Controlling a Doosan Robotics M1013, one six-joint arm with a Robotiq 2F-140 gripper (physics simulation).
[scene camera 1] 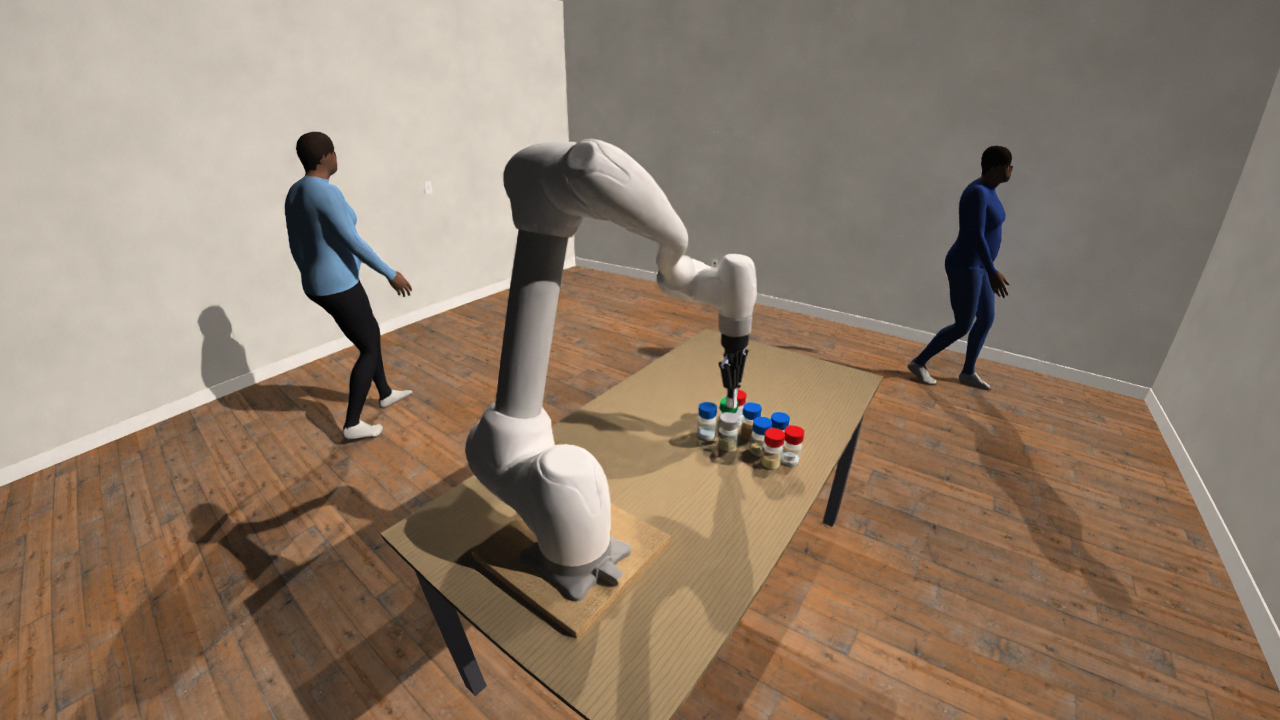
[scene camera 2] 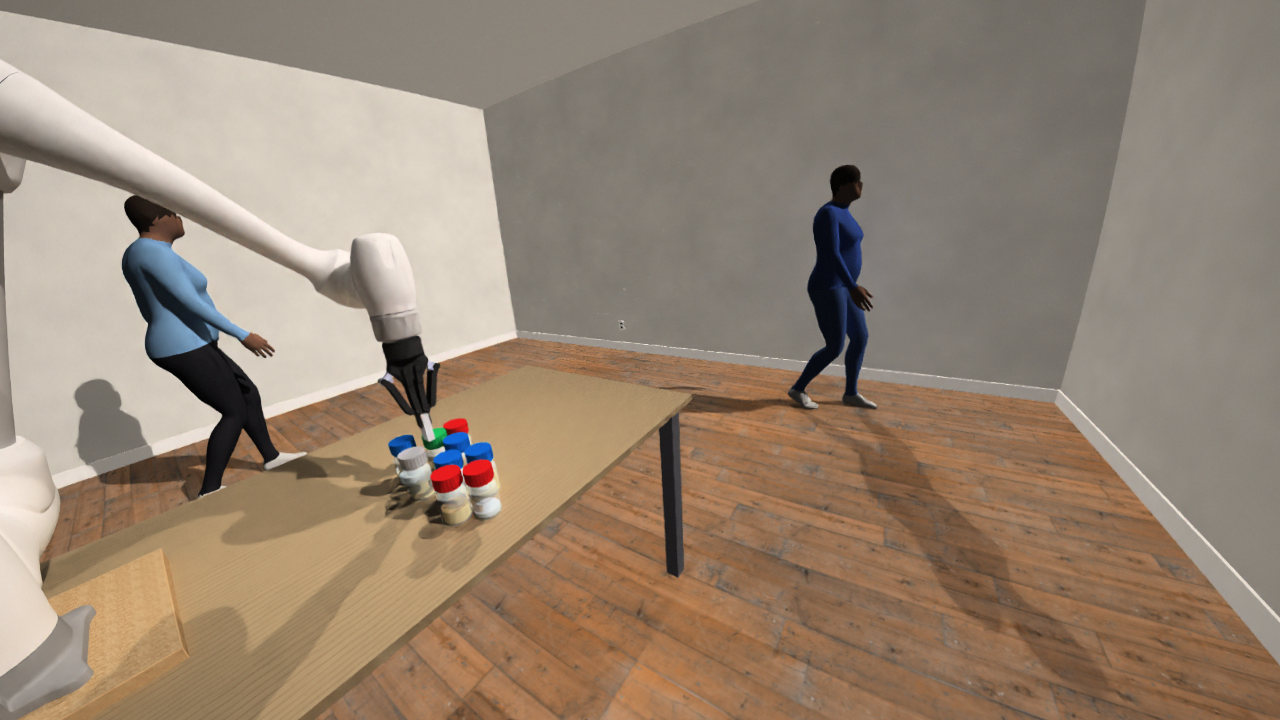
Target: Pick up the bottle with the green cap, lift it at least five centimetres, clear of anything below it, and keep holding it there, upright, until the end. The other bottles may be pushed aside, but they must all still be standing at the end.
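Places are measured from the arm's base along level axes (x left, y back, z up), in metres.
Pixels of known places: gripper, fingertip midpoint: (scene camera 1: 731,406) (scene camera 2: 429,438); arm's base at its link origin: (scene camera 1: 575,555).
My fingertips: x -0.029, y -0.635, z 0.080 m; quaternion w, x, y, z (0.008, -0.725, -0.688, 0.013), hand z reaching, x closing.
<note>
For each thing: its top centre in the pictures, then the offset to it from my fingertips. Level surfaces: height alone.
- green-capped bottle at its top centre: (scene camera 2: 433,433) (scene camera 1: 729,402) dx +0.018, dy -0.020, dz +0.000 m
- table at its surface level: dz -0.105 m
- grey-capped bottle at its top centre: (scene camera 2: 411,452) (scene camera 1: 729,417) dx -0.024, dy +0.054, dz +0.000 m
- red-capped bottle at its top centre: (scene camera 2: 455,423) (scene camera 1: 737,394) dx +0.019, dy -0.076, dz +0.000 m
- blue-capped bottle at its top centre: (scene camera 2: 401,440) (scene camera 1: 707,406) dx +0.057, dy +0.040, dz +0.000 m
The green-capped bottle (scene camera 1: 725,405) (scene camera 2: 438,437) stands in a tight group on the table (scene camera 1: 644,429) (scene camera 2: 537,402). Its cap shows in both views; its body is mostly hidden behind neighbouring bottles. My gripper (scene camera 1: 733,402) (scene camera 2: 427,433) points down with its fingers pressed together, shut and empty. Its pale fingertips are at the height of the green cap and overlap it in both views; whether they touch it I cannot tell. A grey-capped bottle (scene camera 1: 729,433) (scene camera 2: 412,474) stands in front, and a red-capped bottle (scene camera 1: 741,396) (scene camera 2: 456,426) stands behind.
A blue-capped bottle (scene camera 1: 707,422) (scene camera 2: 401,445) stands to the left of the green one. More blue-capped bottles (scene camera 1: 751,411) (scene camera 2: 456,443) and two red-capped bottles (scene camera 1: 774,439) (scene camera 2: 447,480) stand to the right and front. All visible bottles are upright. Two people (scene camera 1: 322,237) (scene camera 1: 975,232) are beyond the table.
</note>
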